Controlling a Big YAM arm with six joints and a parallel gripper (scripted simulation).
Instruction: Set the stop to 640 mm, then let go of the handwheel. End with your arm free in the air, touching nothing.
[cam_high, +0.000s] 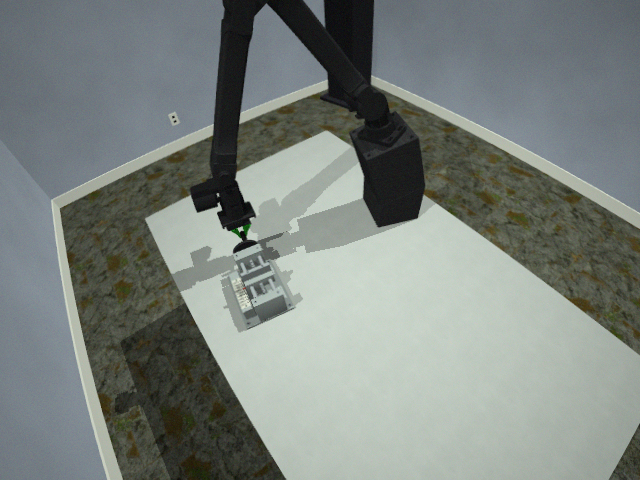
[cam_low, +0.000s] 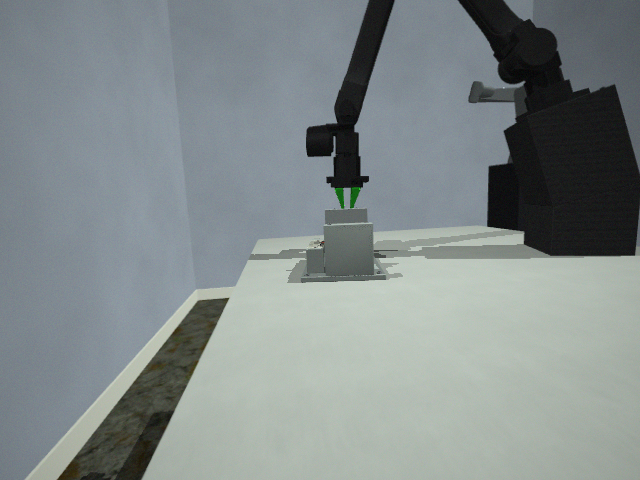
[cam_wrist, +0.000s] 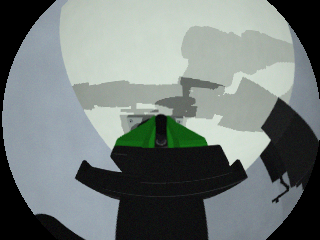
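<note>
Now: hand 10 mm short of the handwheel, 20 mm to the right of it and 10 mm above it.
</note>
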